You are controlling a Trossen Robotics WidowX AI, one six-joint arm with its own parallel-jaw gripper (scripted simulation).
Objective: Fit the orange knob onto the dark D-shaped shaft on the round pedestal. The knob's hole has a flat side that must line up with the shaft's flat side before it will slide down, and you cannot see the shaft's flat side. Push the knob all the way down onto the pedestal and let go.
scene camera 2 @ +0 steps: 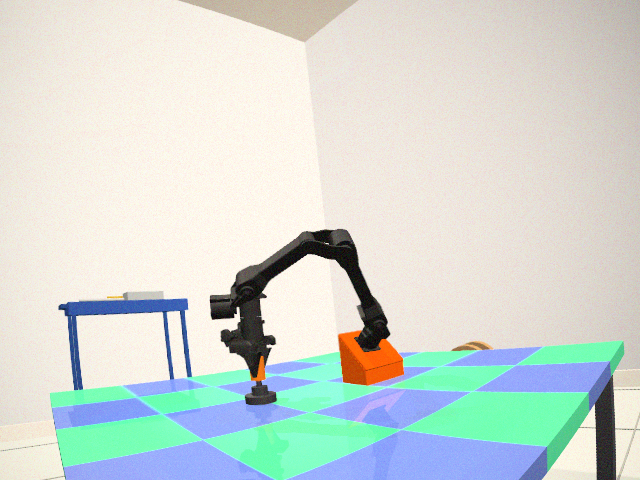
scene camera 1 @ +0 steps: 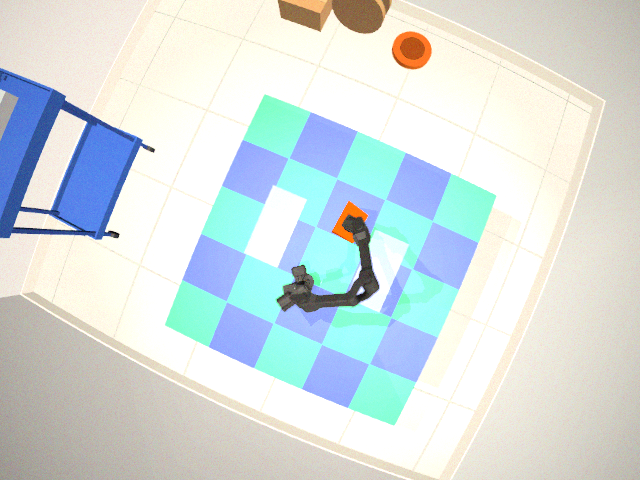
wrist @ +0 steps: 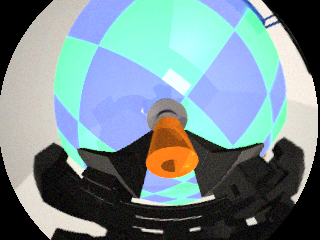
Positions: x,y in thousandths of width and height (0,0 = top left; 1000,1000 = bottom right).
Scene:
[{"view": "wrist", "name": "my gripper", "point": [527,556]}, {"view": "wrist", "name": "orange knob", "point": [536,648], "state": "held by my gripper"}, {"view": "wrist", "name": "round pedestal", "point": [517,448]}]

